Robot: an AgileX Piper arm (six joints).
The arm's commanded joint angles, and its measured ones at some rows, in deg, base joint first. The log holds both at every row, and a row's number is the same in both.
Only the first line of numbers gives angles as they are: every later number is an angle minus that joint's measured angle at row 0.
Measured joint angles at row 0:
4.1 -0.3 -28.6 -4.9 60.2 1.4
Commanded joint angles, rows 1 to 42:
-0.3 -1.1 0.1 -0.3 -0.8 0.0
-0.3 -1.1 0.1 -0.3 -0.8 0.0
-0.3 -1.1 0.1 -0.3 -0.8 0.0
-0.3 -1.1 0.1 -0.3 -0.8 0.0
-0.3 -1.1 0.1 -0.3 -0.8 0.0
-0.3 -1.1 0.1 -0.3 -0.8 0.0
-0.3 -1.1 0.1 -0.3 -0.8 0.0
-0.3 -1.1 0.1 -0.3 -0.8 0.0
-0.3 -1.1 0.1 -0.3 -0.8 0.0
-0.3 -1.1 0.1 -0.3 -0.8 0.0
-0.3 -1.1 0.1 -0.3 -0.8 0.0
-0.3 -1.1 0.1 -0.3 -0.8 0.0
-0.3 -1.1 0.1 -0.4 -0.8 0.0
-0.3 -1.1 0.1 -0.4 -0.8 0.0
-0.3 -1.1 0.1 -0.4 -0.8 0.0
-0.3 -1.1 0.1 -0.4 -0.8 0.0
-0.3 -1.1 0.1 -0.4 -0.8 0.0
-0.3 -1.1 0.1 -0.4 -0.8 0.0
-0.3 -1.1 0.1 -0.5 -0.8 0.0
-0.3 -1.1 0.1 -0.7 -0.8 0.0
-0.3 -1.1 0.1 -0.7 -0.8 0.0
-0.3 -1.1 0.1 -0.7 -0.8 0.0
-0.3 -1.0 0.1 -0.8 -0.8 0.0
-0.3 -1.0 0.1 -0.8 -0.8 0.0
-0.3 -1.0 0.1 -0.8 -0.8 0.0
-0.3 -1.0 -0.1 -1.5 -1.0 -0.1
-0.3 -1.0 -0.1 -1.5 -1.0 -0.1
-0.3 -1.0 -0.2 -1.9 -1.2 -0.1
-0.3 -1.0 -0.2 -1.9 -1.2 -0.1
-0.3 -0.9 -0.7 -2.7 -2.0 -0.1
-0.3 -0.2 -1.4 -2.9 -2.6 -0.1
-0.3 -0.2 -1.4 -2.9 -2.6 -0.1
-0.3 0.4 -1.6 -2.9 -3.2 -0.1
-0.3 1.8 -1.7 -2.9 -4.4 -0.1
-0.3 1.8 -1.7 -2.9 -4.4 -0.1
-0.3 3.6 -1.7 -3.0 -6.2 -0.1
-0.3 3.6 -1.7 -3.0 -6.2 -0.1
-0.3 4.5 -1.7 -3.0 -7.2 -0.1
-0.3 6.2 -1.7 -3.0 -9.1 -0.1
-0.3 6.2 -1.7 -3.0 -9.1 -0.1
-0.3 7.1 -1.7 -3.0 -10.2 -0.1
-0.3 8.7 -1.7 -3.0 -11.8 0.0
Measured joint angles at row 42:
0.0 6.9 -1.4 -2.7 -8.4 0.0
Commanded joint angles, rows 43 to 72:
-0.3 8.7 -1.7 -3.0 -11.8 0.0
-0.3 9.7 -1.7 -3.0 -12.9 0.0
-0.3 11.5 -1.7 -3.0 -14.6 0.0
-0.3 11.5 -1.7 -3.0 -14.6 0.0
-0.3 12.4 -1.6 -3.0 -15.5 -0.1
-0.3 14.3 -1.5 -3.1 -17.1 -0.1
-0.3 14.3 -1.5 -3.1 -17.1 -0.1
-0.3 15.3 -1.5 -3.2 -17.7 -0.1
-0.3 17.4 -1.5 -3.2 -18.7 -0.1
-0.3 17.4 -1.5 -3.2 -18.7 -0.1
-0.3 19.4 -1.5 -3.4 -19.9 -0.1
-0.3 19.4 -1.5 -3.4 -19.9 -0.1
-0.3 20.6 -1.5 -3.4 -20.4 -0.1
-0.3 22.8 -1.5 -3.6 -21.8 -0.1
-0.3 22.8 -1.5 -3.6 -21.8 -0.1
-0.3 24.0 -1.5 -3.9 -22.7 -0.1
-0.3 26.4 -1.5 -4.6 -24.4 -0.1
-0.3 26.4 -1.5 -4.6 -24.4 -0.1
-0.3 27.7 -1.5 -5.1 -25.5 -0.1
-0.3 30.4 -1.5 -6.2 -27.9 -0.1
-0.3 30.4 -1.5 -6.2 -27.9 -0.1
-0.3 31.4 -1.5 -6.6 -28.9 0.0
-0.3 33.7 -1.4 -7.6 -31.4 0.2
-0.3 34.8 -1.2 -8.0 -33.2 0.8
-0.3 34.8 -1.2 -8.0 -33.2 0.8
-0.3 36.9 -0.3 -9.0 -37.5 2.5
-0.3 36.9 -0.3 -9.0 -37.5 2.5
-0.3 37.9 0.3 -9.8 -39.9 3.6
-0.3 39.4 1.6 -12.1 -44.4 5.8
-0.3 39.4 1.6 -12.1 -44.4 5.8
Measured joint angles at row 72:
0.0 37.6 0.2 -9.2 -37.1 2.8
